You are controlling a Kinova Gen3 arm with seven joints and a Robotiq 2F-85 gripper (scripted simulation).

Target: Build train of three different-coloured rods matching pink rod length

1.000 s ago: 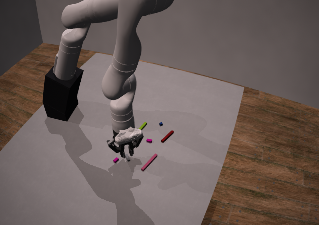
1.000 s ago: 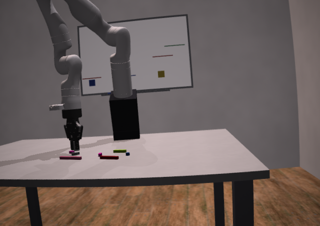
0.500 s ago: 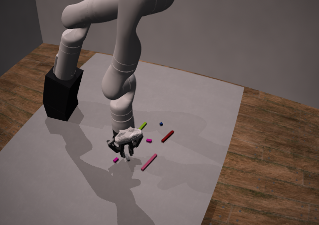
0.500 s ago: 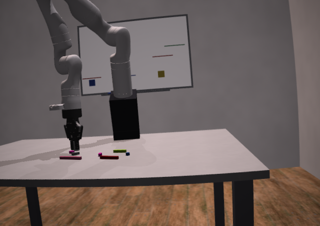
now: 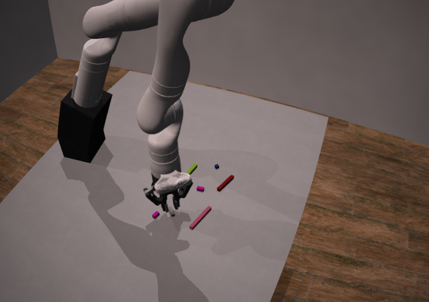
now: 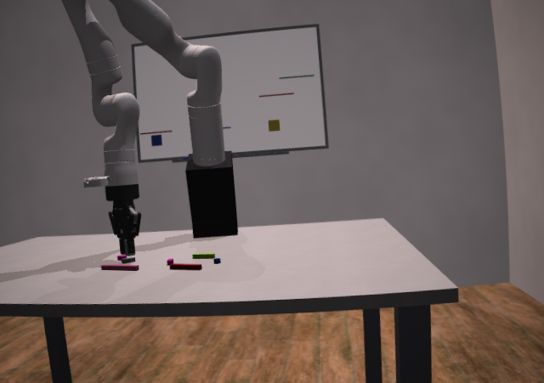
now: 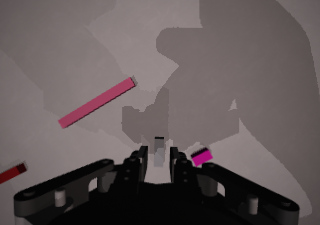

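Right now the grey rod is 30 mm below my hand. Also, from my hand: lime rod: 20 mm ahead, 170 mm to the left, 30 mm below; then pink rod: 80 mm ahead, 30 mm below; then red rod: 130 mm ahead, 140 mm to the left, 30 mm below.
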